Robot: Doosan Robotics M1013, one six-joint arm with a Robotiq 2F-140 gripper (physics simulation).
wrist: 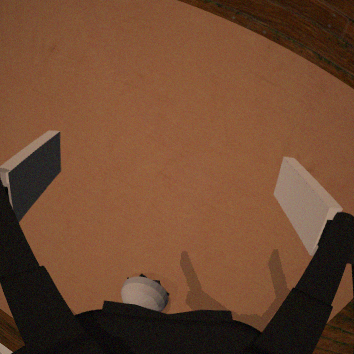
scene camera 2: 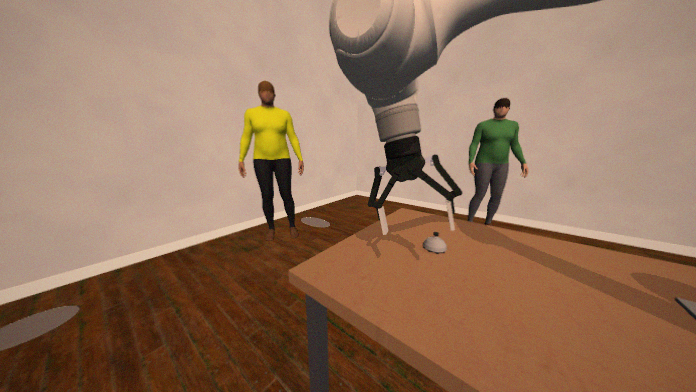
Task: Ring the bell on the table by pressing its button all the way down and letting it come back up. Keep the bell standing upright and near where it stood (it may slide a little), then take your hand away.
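Places are measured from the arm's base along level axes (x ahead, y left, z up), in centimetres.
Pixels of known places: gripper, fingertip midpoint: (wrist: 169,162) (scene camera 2: 416,230).
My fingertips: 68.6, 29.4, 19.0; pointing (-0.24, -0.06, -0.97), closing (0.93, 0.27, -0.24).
Note:
Behind a point stands the place of what it marks, as x, y, z.
A small light grey bell (scene camera 2: 434,245) {71.3, 0.2, 2.4} (wrist: 144,294) {71.9, -0.2, 3.0} with a dark button on top stands upright on the brown table (scene camera 2: 500,300) {50.8, 14.2, -0.6} (wrist: 165,100) {62.8, 28.4, -0.6}. My gripper (scene camera 2: 418,232) {68.6, 29.4, 19.0} (wrist: 169,162) {68.6, 29.4, 19.0} is wide open, with nothing between its fingers, and hangs above the table near the bell. In the wrist view the bell is at the bottom, left of the middle, and the gripper's black body hides its lower part. The button cannot be made out in the wrist view.
A dark-edged flat object (scene camera 2: 687,307) {16.6, -10.9, 0.1} lies on the table at the right edge of the scene view. A person in yellow (scene camera 2: 270,135) and a person in green (scene camera 2: 496,142) stand on the floor beyond the table. The table's near left corner faces the scene camera.

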